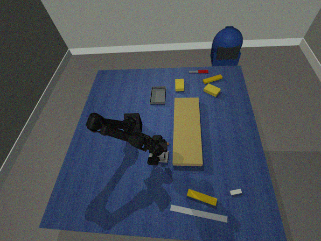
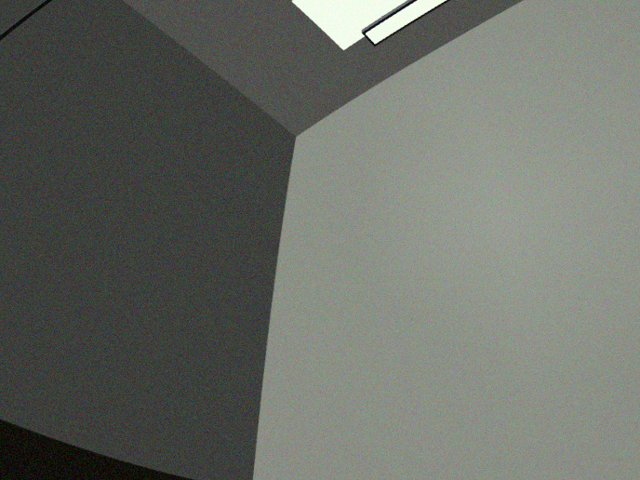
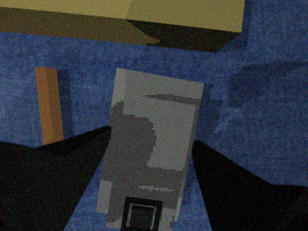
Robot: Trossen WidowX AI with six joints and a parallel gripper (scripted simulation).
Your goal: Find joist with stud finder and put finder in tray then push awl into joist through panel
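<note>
Right now my gripper tip is 4 cm past the square light and 3 cm below it. The rest, counted from my gripper tip: stud finder 3 cm behind, 2 cm above; orange-handled awl 8 cm to the left, 3 cm behind, 2 cm below; small white piece 45 cm ahead, 15 cm to the right, 2 cm below.
</note>
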